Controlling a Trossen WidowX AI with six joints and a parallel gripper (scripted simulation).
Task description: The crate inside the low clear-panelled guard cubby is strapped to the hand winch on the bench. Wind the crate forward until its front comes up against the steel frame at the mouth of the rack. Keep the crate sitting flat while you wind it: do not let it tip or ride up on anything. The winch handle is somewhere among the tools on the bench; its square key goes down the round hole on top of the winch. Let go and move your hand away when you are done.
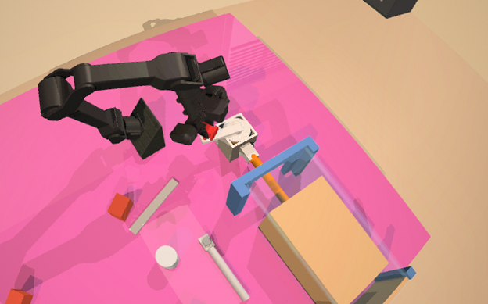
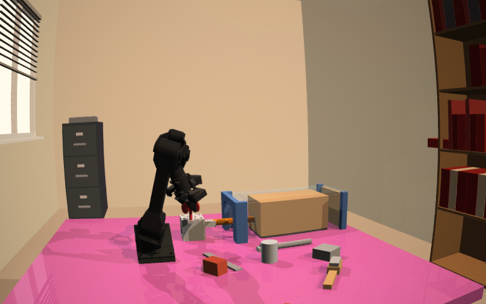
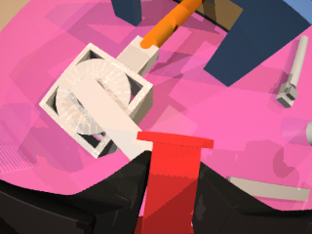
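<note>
Right now my gripper tip is 10 mm past the winch handle, 30 mm to the right of it and 30 mm above it. Round my gripper tip: blue steel frame 160 mm ahead, 100 mm to the left, 30 mm below; then winch 20 mm behind, 80 mm to the left, 100 mm below; then red knob 10 mm behind, 10 mm to the right.
</note>
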